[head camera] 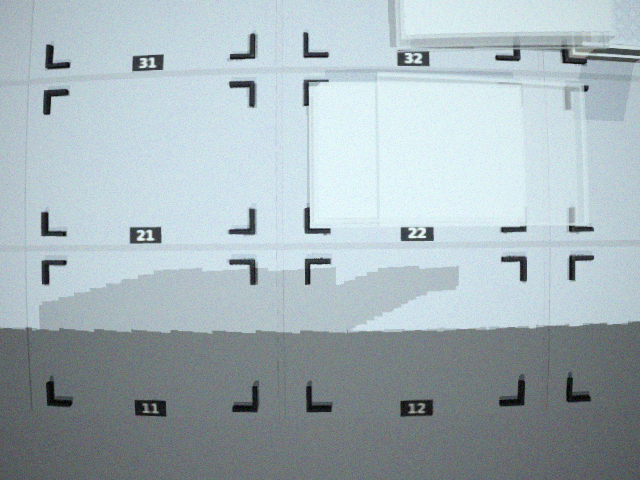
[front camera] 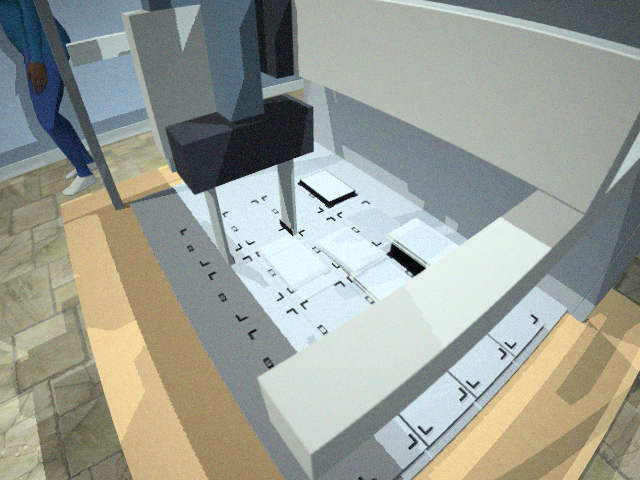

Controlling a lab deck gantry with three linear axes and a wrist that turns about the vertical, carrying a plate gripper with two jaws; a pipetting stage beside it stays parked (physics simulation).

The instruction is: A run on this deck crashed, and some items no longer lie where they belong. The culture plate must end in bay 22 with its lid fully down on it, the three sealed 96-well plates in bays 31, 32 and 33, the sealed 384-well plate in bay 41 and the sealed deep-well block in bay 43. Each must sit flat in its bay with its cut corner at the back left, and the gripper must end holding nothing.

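Frame: origin at the robot's base, x ahead, y left, z up, level; metres.
Seen in the pictures: gripper, between the fingertips: (front camera: 258, 242); robot's base, origin of its link: (head camera: 54, 399) (front camera: 181, 232).
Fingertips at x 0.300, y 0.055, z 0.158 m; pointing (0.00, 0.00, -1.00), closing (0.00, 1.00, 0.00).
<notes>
Pixels of each thing's middle, then the offset from my fingertips to it.
- culture plate, middle of its body: (head camera: 419, 153) (front camera: 291, 259) dy +0.095, dx -0.072, dz -0.151 m
- sealed 96-well plate, middle of its body: (front camera: 350, 249) dy +0.202, dx -0.019, dz -0.144 m
- further white plate, middle of its body: (front camera: 425, 244) dy +0.304, dx +0.084, dz -0.109 m
- black deep-well block, middle of its body: (front camera: 427, 256) dy +0.309, dx +0.092, dz -0.137 m
- black-skirted 384-well plate, middle of its body: (front camera: 326, 187) dy +0.309, dx -0.236, dz -0.151 m
My gripper (front camera: 263, 246) hangs over the deck with its jaws wide apart and nothing between them. The culture plate (front camera: 273, 249) (head camera: 343, 155) sits in bay 22. Its clear lid (front camera: 305, 263) (head camera: 553, 155) is shifted right and overhangs towards bay 23. A sealed 96-well plate (front camera: 348, 248) (head camera: 506, 15) lies shifted right across bay 32's right border, overlapping another plate (front camera: 385, 277) beside it. A further white plate (front camera: 421, 240) rests offset on the black deep-well block (front camera: 405, 259). The black-skirted 384-well plate (front camera: 328, 184) lies at the back. Cut corners cannot be made out.
Bay labels 31 (head camera: 147, 62), 21 (head camera: 145, 235), 11 (head camera: 150, 407) and 12 (head camera: 416, 407) show in the head view. A pale beam (front camera: 413, 330) crosses the front view and hides part of the deck. The parked pipetting stage (front camera: 173, 77) stands behind the gripper.
</notes>
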